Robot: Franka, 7 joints.
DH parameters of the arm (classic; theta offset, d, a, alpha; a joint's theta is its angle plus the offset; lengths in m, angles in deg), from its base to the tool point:
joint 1: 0 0.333 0 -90
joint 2: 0 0 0 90
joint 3: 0 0.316 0.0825 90
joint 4: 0 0 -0.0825 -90
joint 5: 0 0.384 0 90
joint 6: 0 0 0.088 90
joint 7: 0 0.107 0 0
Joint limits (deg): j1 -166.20..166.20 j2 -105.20..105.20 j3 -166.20..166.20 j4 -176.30..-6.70 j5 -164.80..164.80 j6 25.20..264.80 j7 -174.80..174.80
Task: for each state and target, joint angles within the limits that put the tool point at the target. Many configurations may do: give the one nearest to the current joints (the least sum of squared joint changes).
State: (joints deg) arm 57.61 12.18 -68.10 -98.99 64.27 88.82 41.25
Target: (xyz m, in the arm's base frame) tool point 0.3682 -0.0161 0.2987
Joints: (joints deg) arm 54.41 5.00 -72.29 -140.38 49.95 70.24 41.25
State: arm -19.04 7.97 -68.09 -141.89 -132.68 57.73 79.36
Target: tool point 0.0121 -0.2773 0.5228
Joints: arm -29.04 -42.68 -28.34 -165.79 -129.59 25.20 79.36
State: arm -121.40 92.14 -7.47 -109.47 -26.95 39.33 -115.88
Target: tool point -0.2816 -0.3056 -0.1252
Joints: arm -117.39 87.35 -4.02 -76.53 -33.56 58.86 -115.88
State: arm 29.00 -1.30 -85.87 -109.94 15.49 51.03 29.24
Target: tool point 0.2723 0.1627 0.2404
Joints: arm 64.74 19.81 -43.18 -136.43 26.70 54.80 29.24
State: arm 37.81 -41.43 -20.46 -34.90 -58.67 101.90 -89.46
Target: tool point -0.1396 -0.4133 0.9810
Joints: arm 37.13 -52.27 -25.74 -40.63 -56.65 86.06 -89.46
